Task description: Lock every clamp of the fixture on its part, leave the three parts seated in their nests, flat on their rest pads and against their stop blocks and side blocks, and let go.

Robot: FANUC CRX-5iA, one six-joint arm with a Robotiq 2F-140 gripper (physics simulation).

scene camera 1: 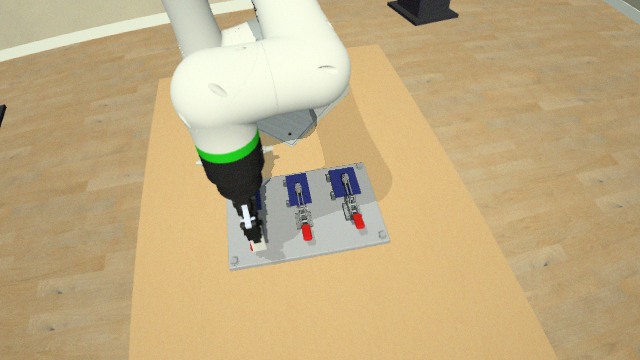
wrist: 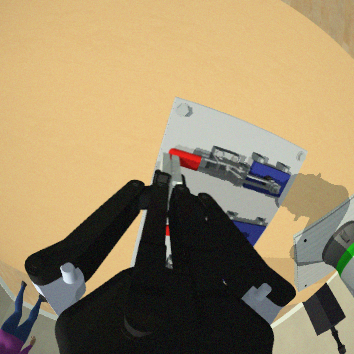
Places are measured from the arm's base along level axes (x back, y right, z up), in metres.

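Where they show: gripper, fingertip midpoint: [scene camera 1: 259,246] [wrist: 167,164]; arm's base, link origin: [wrist: 340,241].
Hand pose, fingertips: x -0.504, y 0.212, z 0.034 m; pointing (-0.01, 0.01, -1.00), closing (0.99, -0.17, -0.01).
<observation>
Things, the pixels of their top centre, and the offset from my fingertips. Level surfaces: height alone.
- middle blue part, top centre: [wrist: 239,234] [scene camera 1: 298,188] dx +0.131, dy -0.132, dz -0.029 m
- right blue part, top centre: [scene camera 1: 344,181] dx +0.102, dy -0.239, dz -0.024 m
- wooden table, surface height: dz -0.060 m
My gripper [scene camera 1: 258,243] [wrist: 167,164] is shut and empty, its pale fingertips right at the red handle [scene camera 1: 251,247] [wrist: 186,159] of the left clamp; contact is unclear. In the wrist view this clamp's arm reaches over a blue part [wrist: 280,176]. The middle clamp, red handle [scene camera 1: 307,233], has its arm over the middle blue part [scene camera 1: 306,196] [wrist: 252,231]. The right clamp, red handle [scene camera 1: 358,221], has its arm over the right blue part [scene camera 1: 354,187]. In scene camera 1 the arm hides most of the left part. Whether the clamps are locked is too small to tell.
The grey fixture plate [scene camera 1: 340,237] [wrist: 200,125] lies on the wooden table [scene camera 1: 380,300] [wrist: 75,100], with bolts at its corners. Stop blocks stand beside the parts. The robot's grey base plate [scene camera 1: 292,125] [wrist: 320,245] is behind the fixture.
</observation>
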